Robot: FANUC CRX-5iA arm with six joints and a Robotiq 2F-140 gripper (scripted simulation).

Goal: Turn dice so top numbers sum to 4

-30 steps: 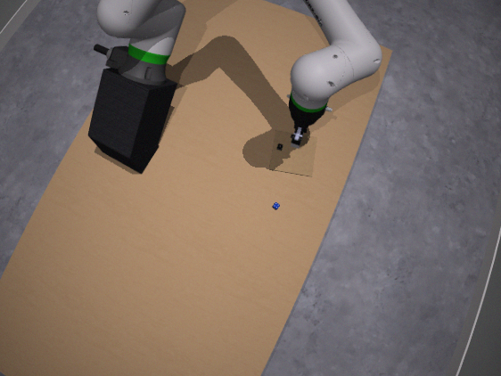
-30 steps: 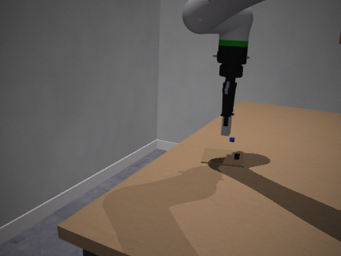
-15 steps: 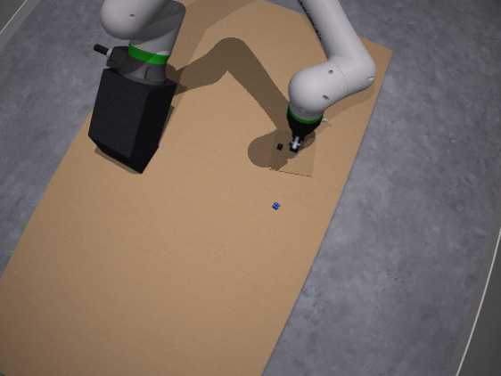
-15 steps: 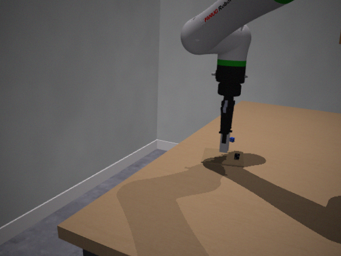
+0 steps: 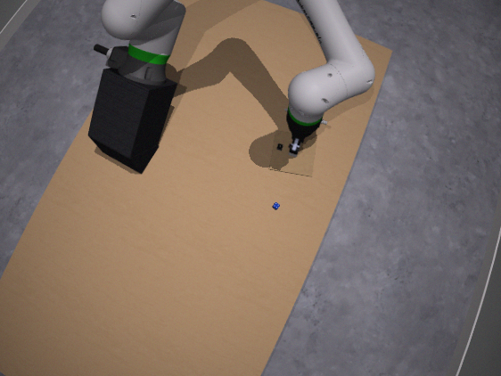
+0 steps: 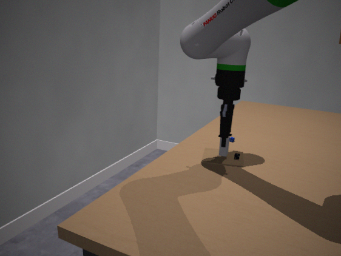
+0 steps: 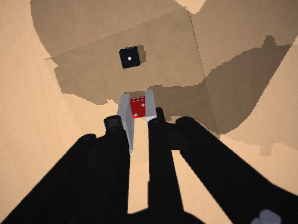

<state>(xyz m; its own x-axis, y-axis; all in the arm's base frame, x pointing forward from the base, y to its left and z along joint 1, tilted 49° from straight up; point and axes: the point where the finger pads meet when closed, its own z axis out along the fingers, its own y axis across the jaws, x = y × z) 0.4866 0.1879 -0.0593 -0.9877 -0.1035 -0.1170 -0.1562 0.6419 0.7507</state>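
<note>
Now: the red die 30 mm below my hand. Also, from my hand: blue die (30 mm ahead, 190 mm to the right, 40 mm below); black die (50 mm behind, 10 mm to the right, 30 mm below); tan mat (40 mm below).
</note>
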